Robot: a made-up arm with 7 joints.
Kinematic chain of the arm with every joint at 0, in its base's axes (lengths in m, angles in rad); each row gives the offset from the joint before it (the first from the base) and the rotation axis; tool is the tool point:
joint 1: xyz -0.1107 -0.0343 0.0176 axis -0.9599 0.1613 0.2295
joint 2: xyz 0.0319 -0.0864 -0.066 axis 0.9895 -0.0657 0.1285
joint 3: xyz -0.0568 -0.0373 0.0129 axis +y
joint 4: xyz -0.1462 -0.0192 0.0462 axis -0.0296 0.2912 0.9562
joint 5: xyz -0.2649 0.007 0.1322 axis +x
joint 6: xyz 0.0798 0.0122 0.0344 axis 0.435 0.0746 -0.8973
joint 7: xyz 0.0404 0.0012 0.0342 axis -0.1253 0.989 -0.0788
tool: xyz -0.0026 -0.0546 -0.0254
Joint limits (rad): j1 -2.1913..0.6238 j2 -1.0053..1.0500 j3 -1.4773..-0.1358 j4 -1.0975..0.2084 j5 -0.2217..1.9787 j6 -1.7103..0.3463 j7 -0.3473..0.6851
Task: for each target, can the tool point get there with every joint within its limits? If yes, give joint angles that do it. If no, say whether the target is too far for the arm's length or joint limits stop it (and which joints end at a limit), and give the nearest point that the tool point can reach.
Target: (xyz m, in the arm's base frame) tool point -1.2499 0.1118 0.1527
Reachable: no: too far | nearest point -0.5333 0.0008 0.0097 | short by 0.739 m
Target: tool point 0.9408 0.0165 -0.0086
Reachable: no: too far | nearest point -0.0534 0.2844 0.1522 | short by 1.042 m
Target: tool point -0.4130 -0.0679 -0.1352
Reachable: yes | joints 0.3259 0.7905 -0.8937 -0.9840 1.2671 0.1107 0.2869
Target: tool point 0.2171 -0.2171 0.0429
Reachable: no: joint limits stop it (at a limit: joint 1, joint 2, joint 3, joint 4, joint 5, joint 6, joint 7) | nearest point -0.2290 -0.3568 -0.0625 | short by 0.479 m
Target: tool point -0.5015 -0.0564 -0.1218
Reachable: yes | joints -1.0748 0.1801 -0.3916 -0.0202 0.6765 -1.2606 0.0506
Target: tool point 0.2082 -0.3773 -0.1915
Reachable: no: joint limits stop it (at a limit: joint 1, joint 3, joint 4, joint 5, joint 6, joint 7) | nearest point -0.2244 -0.3509 -0.1359 | short by 0.437 m
